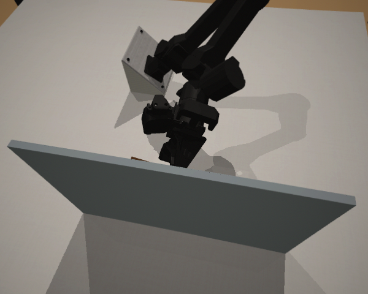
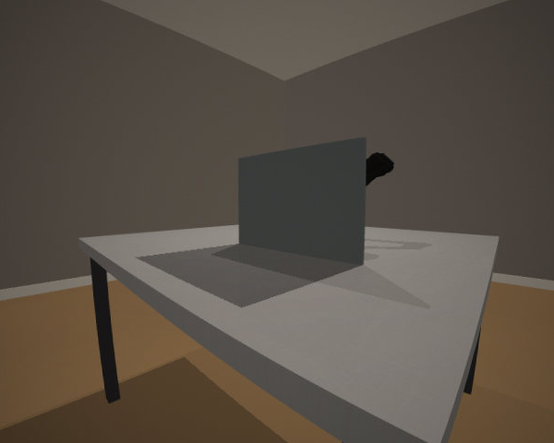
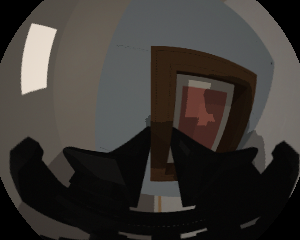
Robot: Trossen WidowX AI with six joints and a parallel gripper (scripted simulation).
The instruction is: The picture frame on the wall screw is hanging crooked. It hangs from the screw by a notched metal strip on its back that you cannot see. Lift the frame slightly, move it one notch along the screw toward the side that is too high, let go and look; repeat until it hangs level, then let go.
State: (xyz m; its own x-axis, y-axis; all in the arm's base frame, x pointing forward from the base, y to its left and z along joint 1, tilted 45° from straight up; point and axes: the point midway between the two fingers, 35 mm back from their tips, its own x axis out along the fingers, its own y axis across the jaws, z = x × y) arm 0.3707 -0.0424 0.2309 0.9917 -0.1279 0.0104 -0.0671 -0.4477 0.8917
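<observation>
Now: gripper tip 10 mm to the left of the picture frame and 50 mm above it. The rest, counted from my gripper tip: wall panel 20 mm ahead, 60 mm below.
</observation>
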